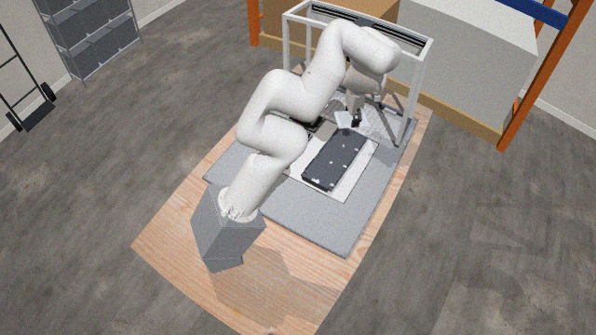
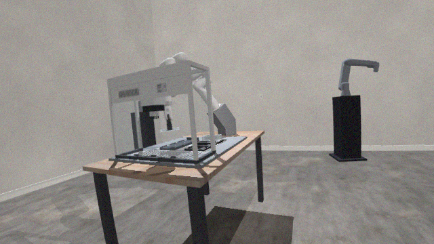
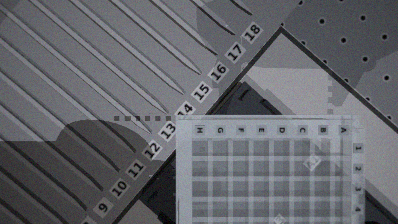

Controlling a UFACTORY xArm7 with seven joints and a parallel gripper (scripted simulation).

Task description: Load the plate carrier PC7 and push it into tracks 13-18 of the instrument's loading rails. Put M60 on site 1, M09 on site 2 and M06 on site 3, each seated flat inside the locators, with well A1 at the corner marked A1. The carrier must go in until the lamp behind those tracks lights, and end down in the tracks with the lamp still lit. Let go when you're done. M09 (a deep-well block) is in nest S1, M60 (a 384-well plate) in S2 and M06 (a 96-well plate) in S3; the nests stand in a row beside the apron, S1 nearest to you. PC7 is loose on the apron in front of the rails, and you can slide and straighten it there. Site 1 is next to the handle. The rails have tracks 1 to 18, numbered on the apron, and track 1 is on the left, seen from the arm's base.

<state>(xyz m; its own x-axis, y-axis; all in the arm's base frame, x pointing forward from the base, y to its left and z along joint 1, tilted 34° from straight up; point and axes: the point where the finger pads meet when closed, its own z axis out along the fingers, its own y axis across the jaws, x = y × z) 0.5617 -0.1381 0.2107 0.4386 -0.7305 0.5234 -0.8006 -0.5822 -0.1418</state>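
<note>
My hand is 10 mm above the clear plate. Round my hand: dark plate carrier PC7 (110 mm behind, 30 mm to the left, 120 mm below); white apron (100 mm behind, 110 mm to the left, 140 mm below); deep-well block M09 (60 mm behind, 230 mm to the left, 120 mm below).
</note>
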